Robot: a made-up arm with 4 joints.
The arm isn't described. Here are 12 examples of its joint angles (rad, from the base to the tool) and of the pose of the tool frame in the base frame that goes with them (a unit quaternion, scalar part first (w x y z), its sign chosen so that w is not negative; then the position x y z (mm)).
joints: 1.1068 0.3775 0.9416 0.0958
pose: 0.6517 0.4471 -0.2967 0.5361 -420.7 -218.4 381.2
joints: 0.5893 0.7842 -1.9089 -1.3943
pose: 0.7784 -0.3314 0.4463 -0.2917 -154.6 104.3 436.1
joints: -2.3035 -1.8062 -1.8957 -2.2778
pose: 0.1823 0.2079 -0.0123 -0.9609 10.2 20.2 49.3
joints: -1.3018 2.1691 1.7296 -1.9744
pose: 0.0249 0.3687 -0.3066 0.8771 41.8 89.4 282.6
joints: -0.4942 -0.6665 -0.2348 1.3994
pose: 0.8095 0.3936 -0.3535 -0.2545 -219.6 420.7 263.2
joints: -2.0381 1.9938 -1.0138 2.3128
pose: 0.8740 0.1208 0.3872 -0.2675 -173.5 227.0 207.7
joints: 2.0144 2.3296 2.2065 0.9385
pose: 0.0605 0.6393 0.3928 -0.6583 -22.7 -284.4 89.5
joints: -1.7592 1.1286 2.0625 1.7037
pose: 0.0247 -0.0007 -0.9868 0.1599 -158.4 237.3 95.6
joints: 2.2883 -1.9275 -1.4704 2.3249
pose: 0.0858 -0.0947 -0.0181 -0.9916 92.3 -273.8 206.3
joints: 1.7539 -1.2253 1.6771 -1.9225
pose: 0.9711 -0.0821 -0.2160 -0.0592 -228.4 -176.3 494.2
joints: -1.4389 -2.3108 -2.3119 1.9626
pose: 0.6517 0.1747 0.7319 -0.0956 51.6 231.4 146.2
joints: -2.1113 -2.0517 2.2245 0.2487
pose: 0.5946 -0.7994 0.0798 0.0329 -98.0 101.7 -218.6
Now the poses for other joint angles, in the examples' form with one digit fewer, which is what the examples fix.
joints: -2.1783 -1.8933 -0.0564 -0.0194
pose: 0.255 -0.500 -0.730 -0.390 162 92 -176
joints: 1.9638 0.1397 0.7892 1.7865
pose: 0.268 -0.853 0.040 -0.446 -305 -258 173
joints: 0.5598 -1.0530 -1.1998 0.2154
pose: 0.398 0.162 0.155 -0.890 36 62 562
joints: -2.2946 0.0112 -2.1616 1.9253
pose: 0.467 -0.087 -0.755 0.452 -215 -9 -176
